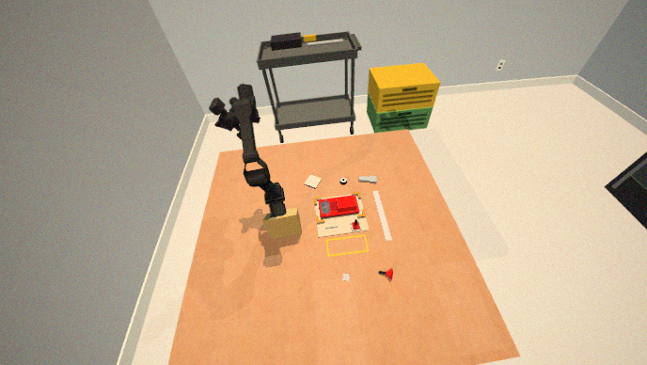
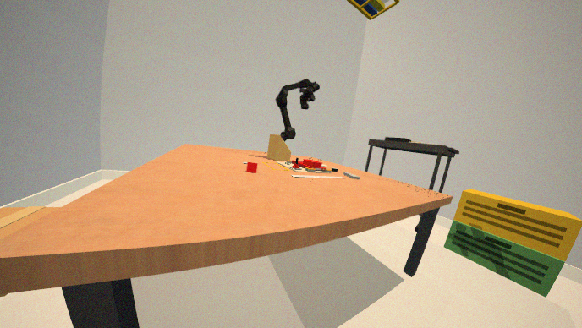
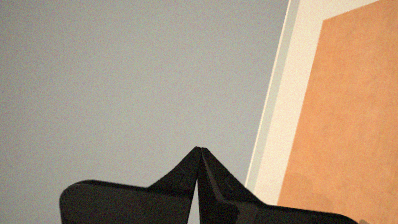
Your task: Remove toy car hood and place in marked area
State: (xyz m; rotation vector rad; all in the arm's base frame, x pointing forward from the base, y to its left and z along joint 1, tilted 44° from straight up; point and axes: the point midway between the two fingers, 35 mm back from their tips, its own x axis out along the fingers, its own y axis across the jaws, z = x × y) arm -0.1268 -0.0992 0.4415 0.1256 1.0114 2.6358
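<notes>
Right now the hood is 53 cm ahead of my gripper tip, 15 cm to the right of it and 45 cm below it. From my gripper tip the other things lie so: white strip (70 cm ahead, 22 cm to the right, 49 cm below).
</notes>
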